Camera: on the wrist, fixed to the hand. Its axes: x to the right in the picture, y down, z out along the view.
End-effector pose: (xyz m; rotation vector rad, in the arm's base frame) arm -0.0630 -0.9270 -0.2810 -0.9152 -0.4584 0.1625
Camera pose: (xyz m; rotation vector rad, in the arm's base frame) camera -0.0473 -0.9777 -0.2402 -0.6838 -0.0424 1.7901
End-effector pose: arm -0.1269 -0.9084 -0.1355 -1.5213 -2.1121 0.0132
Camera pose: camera -0.1743 -0.9287 -0.0929 -2.5566 -0.6222 1.2443
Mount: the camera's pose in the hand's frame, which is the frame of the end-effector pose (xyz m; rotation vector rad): 0.0102 -0.0622 -0.0225 0.3664 -0.4502 1.5098
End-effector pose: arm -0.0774 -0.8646 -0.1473 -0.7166 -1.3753 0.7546
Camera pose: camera -0.0514 -0.8926 -0.0924 -1.2986 -0.8069 2.3827
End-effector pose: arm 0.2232 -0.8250 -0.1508 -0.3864 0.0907 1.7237
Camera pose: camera 0.2866 -0.8095 -0.1655 -0.5092 -0.4221 -2.9979
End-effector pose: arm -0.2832 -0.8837 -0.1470 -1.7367 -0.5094 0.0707
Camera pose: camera -0.2852 -0.8918 -0.0806 -1.3707 0.5781 1.5246
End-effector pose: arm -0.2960 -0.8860 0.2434 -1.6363 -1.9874 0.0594
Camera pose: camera -0.3426 -0.8994 0.2896 -2.5334 -0.4427 1.3035
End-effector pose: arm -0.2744 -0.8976 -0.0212 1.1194 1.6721 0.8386
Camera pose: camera -0.3160 -0.9110 -0.0719 2.6354 0.3584 0.9895
